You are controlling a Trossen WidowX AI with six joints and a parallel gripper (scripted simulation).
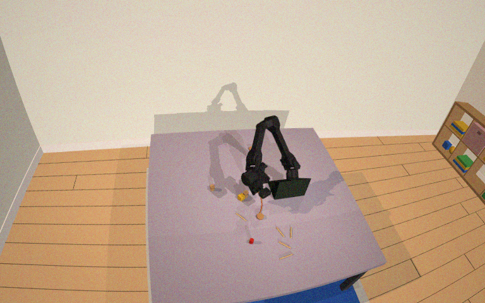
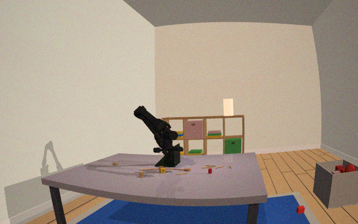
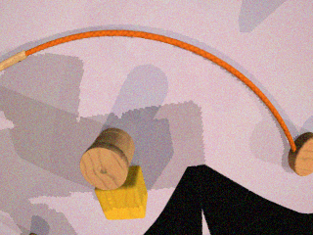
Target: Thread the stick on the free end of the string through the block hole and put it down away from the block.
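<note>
The wooden cylinder lies 50 mm to the right of my gripper tip, 40 mm below it and 30 mm ahead of it. Also, from my gripper tip: yellow block (60 mm ahead, 50 mm below, 30 mm to the right); then red piece (270 mm to the left, 90 mm ahead, 50 mm below).
</note>
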